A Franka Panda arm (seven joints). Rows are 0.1 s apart.
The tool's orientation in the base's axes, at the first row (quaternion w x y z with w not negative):
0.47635, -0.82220, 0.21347, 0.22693
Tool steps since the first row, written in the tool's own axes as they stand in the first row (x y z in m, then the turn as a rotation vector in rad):
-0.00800, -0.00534, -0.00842, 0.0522, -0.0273, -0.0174
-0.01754, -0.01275, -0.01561, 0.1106, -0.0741, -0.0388
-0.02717, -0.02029, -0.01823, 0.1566, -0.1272, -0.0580
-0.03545, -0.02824, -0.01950, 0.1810, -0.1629, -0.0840
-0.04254, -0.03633, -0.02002, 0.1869, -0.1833, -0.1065
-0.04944, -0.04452, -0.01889, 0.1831, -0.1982, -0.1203
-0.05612, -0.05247, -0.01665, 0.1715, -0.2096, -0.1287
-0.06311, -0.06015, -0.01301, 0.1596, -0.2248, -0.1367
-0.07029, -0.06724, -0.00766, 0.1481, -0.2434, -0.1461
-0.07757, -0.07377, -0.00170, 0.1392, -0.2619, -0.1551
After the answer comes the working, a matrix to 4 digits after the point.
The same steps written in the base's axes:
-0.00199, -0.00390, 0.01201, 0.0605, -0.0099, -0.0036
-0.00425, -0.00557, 0.02578, 0.1377, -0.0153, 0.0043
-0.00729, -0.00315, 0.03767, 0.2082, -0.0143, 0.0227
-0.00924, 0.00047, 0.04847, 0.2525, -0.0242, 0.0447
-0.01027, 0.00465, 0.05834, 0.2727, -0.0355, 0.0653
-0.01138, 0.01030, 0.06744, 0.2804, -0.0404, 0.0838
-0.01264, 0.01679, 0.07575, 0.2790, -0.0410, 0.1020
-0.01453, 0.02443, 0.08344, 0.2793, -0.0396, 0.1229
-0.01720, 0.03333, 0.09008, 0.2822, -0.0378, 0.1464
-0.02038, 0.04253, 0.09611, 0.2871, -0.0361, 0.1683

The tool's axes in the first row as the columns of a matrix, in the base's axes (rounded; the answer above uses it unrounded):
0.8059, -0.5672, -0.1698
-0.1348, -0.4550, 0.8802
-0.5765, -0.6864, -0.4432

